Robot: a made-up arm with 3 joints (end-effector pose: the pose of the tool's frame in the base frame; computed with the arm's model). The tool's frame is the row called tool.
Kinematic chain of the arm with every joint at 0, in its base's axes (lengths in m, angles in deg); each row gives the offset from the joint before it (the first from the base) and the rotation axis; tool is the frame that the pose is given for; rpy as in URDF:
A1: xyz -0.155 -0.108 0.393 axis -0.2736 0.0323 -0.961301
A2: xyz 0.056 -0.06 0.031 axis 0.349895 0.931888 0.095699
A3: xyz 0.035 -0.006 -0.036 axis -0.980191 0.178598 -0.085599
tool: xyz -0.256 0.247 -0.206 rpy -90 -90 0
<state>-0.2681 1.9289 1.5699</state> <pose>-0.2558 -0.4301 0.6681 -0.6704 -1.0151 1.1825</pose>
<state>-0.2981 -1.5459 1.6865</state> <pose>0.1042 -0.3881 0.1490 1.4950 1.0485 1.0156</pose>
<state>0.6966 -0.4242 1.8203</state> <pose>-0.4538 -0.2545 0.1868 2.4815 0.6634 -0.3554</pose>
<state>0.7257 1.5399 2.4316</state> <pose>-0.4361 -0.2819 0.6771 -1.4181 -1.0507 1.2434</pose>
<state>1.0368 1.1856 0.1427</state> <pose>-0.1472 0.2228 0.5221 -1.5965 0.3516 -1.2030</pose>
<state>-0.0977 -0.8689 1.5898</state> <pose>-0.1174 -0.3734 0.0740 1.9635 1.4779 0.5750</pose>
